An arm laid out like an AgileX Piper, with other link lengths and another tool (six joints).
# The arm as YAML. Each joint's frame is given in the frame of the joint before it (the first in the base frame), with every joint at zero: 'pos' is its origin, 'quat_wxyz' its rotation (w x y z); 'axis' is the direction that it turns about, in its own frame. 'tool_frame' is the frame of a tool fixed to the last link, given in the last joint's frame.
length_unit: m
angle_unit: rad
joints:
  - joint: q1
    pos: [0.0, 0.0, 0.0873]
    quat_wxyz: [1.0, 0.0, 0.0, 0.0]
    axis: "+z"
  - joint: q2
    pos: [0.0, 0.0, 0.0]
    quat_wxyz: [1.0, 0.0, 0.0, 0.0]
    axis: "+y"
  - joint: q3
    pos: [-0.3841, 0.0, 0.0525]
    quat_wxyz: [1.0, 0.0, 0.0, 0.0]
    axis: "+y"
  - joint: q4
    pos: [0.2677, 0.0, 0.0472]
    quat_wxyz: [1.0, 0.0, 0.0, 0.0]
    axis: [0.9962, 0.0, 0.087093]
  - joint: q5
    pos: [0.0, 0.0, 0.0]
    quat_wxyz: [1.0, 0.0, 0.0, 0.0]
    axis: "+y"
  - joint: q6
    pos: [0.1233, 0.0, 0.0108]
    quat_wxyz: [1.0, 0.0, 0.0, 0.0]
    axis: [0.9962, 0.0, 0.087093]
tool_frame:
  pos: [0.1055, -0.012, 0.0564]
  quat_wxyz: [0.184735, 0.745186, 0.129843, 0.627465]
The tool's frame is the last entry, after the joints.
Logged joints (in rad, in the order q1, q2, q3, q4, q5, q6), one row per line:
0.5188 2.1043 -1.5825 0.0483 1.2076 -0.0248
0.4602 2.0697 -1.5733 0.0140 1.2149 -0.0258
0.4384 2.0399 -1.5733 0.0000 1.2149 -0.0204
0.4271 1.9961 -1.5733 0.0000 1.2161 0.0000
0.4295 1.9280 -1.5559 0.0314 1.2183 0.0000
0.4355 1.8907 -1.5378 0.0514 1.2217 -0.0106
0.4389 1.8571 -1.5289 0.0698 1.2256 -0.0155
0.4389 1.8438 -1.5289 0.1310 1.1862 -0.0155
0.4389 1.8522 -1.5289 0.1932 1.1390 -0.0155
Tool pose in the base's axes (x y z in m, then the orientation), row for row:
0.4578 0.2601 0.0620 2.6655 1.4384 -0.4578
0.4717 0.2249 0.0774 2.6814 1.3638 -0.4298
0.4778 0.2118 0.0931 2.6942 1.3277 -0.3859
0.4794 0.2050 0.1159 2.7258 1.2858 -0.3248
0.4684 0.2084 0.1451 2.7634 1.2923 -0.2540
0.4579 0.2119 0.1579 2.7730 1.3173 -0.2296
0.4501 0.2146 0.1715 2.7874 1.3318 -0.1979
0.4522 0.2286 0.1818 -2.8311 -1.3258 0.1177
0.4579 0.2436 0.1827 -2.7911 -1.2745 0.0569
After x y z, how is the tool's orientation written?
As a rotation vector, in radians.
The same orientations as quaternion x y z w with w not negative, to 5 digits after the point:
0.86949 0.46921 -0.14933 0.03916
0.88121 0.44820 -0.14125 0.05135
0.88826 0.43773 -0.12723 0.05663
0.89785 0.42353 -0.10699 0.05512
0.90199 0.42181 -0.08291 0.04019
0.90030 0.42768 -0.07454 0.03151
0.90021 0.43012 -0.06391 0.02302
-0.90496 -0.42379 0.03762 0.00661
-0.90889 -0.41503 0.01853 0.03636

